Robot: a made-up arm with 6 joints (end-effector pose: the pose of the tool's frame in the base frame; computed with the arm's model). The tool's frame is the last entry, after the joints. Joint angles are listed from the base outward.
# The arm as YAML. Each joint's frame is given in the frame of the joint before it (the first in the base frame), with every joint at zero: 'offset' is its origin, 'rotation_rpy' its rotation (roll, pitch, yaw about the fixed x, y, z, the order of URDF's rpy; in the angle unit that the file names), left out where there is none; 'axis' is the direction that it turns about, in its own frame. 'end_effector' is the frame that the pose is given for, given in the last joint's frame.
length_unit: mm
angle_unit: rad
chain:
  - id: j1
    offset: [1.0, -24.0, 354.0]
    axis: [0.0, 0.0, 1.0]
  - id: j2
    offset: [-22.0, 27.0, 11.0]
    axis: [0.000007, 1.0, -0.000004]
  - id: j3
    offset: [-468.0, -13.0, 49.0]
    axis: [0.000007, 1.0, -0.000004]
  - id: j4
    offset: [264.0, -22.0, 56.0]
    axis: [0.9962, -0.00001, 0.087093]
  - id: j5
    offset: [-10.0, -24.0, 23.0]
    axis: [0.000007, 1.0, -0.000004]
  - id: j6
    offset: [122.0, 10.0, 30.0]
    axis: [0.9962, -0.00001, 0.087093]
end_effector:
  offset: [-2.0, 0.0, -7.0]
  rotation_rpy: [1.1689, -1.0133, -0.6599]
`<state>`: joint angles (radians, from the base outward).
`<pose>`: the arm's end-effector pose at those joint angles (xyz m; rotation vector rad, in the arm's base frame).
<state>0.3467 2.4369 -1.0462 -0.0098 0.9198 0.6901</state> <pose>0.4087 0.1038 0.2900 0.0813 0.8062 -0.9779</pose>
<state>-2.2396 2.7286 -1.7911 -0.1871 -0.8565 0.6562</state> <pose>-0.4669 -0.6249 0.3644 -0.4428 -1.9206 -1.8175</pose>
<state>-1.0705 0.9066 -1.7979 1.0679 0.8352 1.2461</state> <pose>-0.0025 0.0584 1.0574 2.3715 -1.3964 -0.7518</pose>
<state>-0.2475 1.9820 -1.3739 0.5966 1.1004 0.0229</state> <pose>0.4655 -0.1157 0.5772 1.1247 0.4084 -0.8859</pose>
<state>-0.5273 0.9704 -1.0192 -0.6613 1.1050 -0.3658</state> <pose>0.0349 -0.1242 0.8037 -0.2800 -0.0312 -0.5770</pose>
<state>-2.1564 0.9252 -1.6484 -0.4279 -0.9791 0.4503</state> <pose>0.1202 0.0892 1.1064 -1.5700 -1.5328 0.1440</pose>
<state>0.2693 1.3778 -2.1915 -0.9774 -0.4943 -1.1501</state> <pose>0.0605 0.0549 1.1793 -1.6456 -1.9322 0.6680</pose>
